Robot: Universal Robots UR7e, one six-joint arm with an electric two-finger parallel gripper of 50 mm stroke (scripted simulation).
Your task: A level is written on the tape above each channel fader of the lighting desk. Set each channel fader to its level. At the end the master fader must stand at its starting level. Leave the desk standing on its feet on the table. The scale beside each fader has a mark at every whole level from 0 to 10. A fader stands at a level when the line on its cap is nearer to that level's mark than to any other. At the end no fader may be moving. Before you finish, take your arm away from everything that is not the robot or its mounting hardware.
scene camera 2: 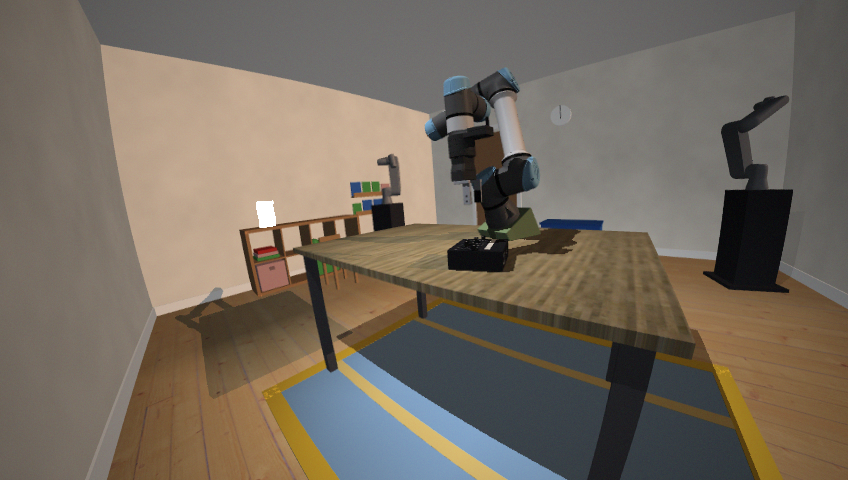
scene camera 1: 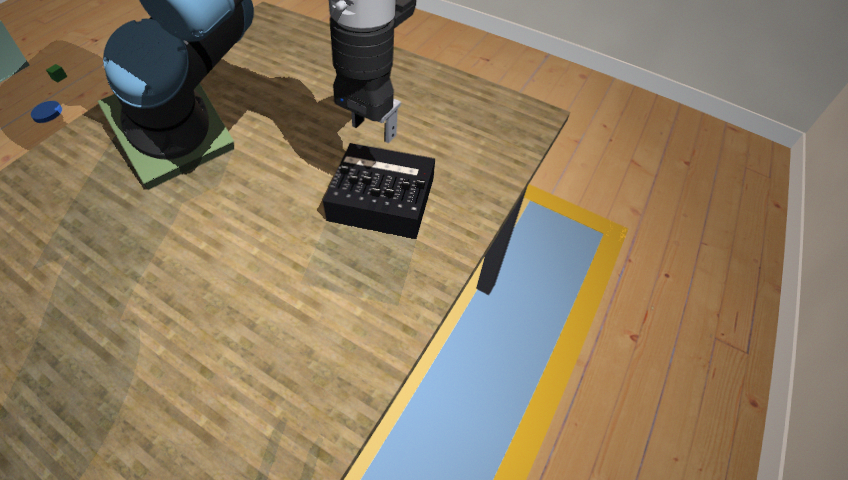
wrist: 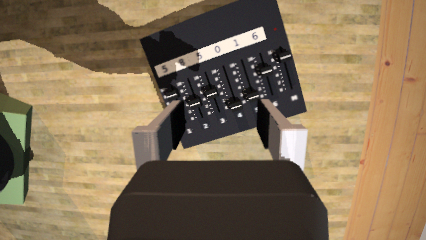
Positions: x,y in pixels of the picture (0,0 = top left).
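Gripper visible in scene camera 1 (pixel 374 131), in scene camera 2 and in the wrist view. On the gripper, (wrist: pixel 155 141) and (scene camera 2: pixel 478 180) are the same spot.
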